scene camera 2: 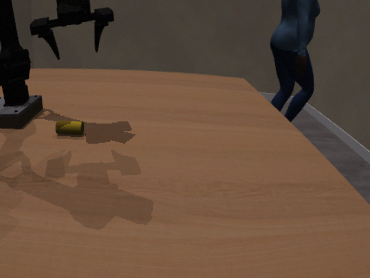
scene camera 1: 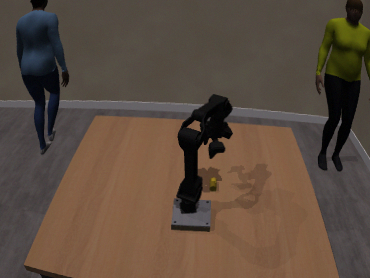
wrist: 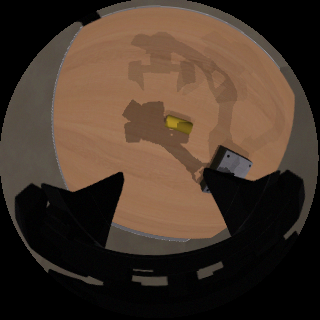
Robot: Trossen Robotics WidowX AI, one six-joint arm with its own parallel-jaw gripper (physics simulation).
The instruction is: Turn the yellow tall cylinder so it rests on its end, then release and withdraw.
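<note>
The yellow cylinder [scene camera 1: 213, 184] [scene camera 2: 69, 128] [wrist: 179, 124] lies on its side on the wooden table, close to the arm's base and partly in the arm's shadow. My gripper [scene camera 2: 78, 56] [wrist: 164, 174] is open and empty, its two dark fingers spread wide. It hangs well above the table top, with the fingers pointing down in the scene camera 2 view. In the wrist view the cylinder shows beyond the fingertips, a little right of the middle between them. In the scene camera 1 view the fingers are small and dark against the arm.
The wooden table [scene camera 1: 125, 165] [scene camera 2: 225, 150] [wrist: 90, 115] carries the arm's grey base plate [scene camera 1: 191, 223] [scene camera 2: 31, 114] [wrist: 236, 162], next to the cylinder. Shadows of the arm fall on the table around the cylinder. A person in blue [scene camera 1: 40, 45] [scene camera 2: 296, 37] and one in yellow-green [scene camera 1: 345, 47] stand beyond the table.
</note>
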